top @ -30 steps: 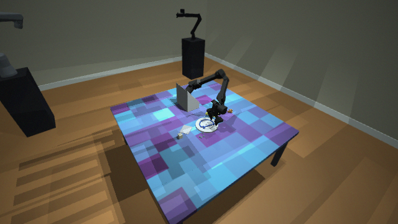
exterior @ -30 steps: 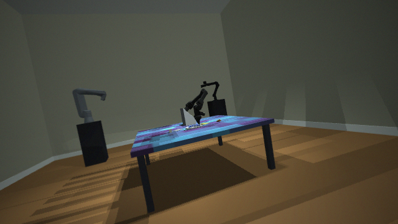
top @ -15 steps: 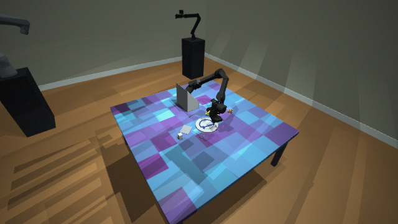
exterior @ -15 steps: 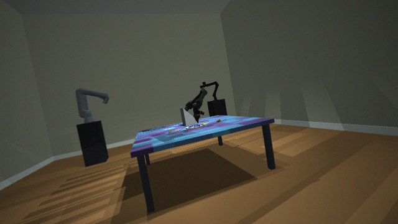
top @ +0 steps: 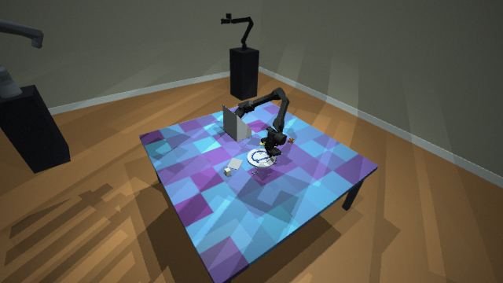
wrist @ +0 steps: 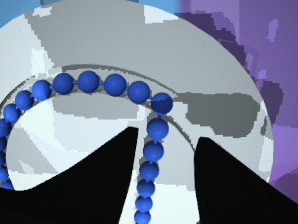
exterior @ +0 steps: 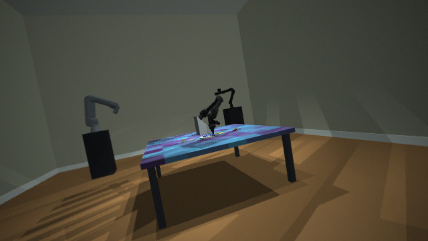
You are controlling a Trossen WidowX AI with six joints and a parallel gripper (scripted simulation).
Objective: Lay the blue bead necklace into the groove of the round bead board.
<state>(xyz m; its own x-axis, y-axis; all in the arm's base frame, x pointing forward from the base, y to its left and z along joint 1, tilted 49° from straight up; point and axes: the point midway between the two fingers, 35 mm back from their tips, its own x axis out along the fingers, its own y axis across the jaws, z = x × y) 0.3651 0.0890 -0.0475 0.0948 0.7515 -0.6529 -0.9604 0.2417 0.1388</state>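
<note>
The round white bead board is 40 mm to the right of my gripper tip, 40 mm behind it and 20 mm below it. Round my gripper tip: cream cube 310 mm to the right, 60 mm behind, 10 mm below; then yellow patch 140 mm behind, 120 mm to the left, 30 mm below; then flat grey square 220 mm to the right, 110 mm behind, 30 mm below.
</note>
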